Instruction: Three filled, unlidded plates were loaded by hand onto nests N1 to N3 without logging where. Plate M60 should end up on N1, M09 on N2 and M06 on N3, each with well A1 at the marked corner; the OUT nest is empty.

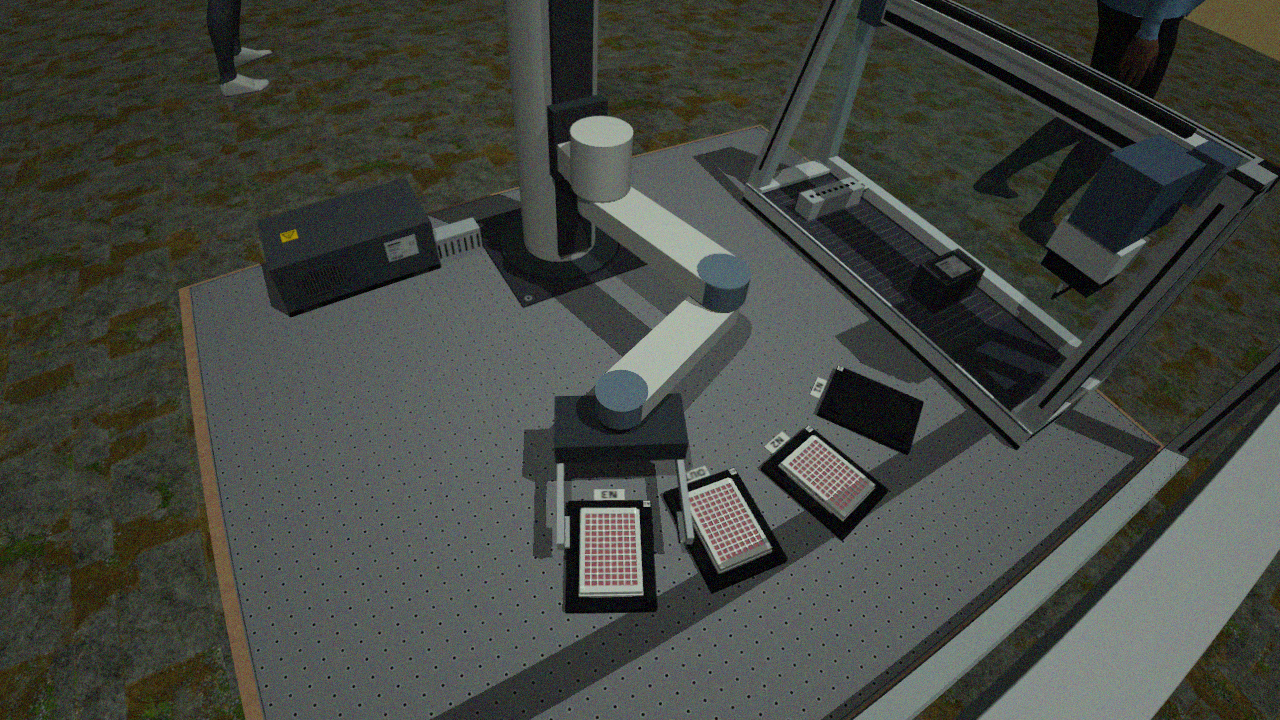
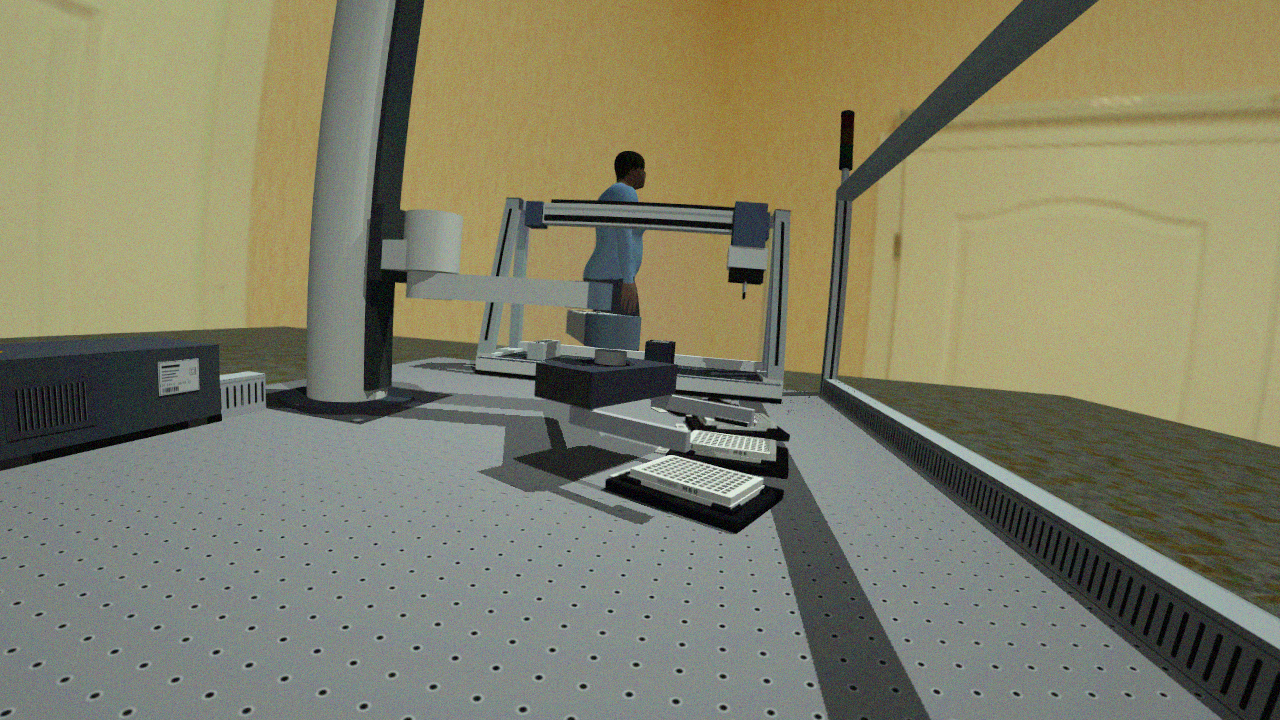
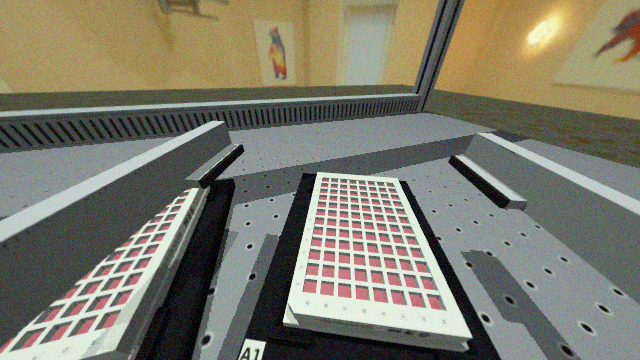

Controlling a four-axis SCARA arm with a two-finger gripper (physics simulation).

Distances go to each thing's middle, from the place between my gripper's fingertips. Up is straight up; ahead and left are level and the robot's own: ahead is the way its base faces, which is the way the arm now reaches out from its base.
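Nest N3 (image 1: 597, 604) is 70 mm below my hand, 20 mm behind it and 10 mm to the right of it. The OUT nest (image 1: 757, 566) sits 160 mm to the left of my hand, 20 mm ahead of it and 70 mm below it. Counting again from my hand, nest N2 (image 1: 786, 483) is 340 mm to the left, 30 mm ahead and 70 mm below, while nest N1 (image 1: 869, 408) is 510 mm to the left, 30 mm behind and 70 mm below.
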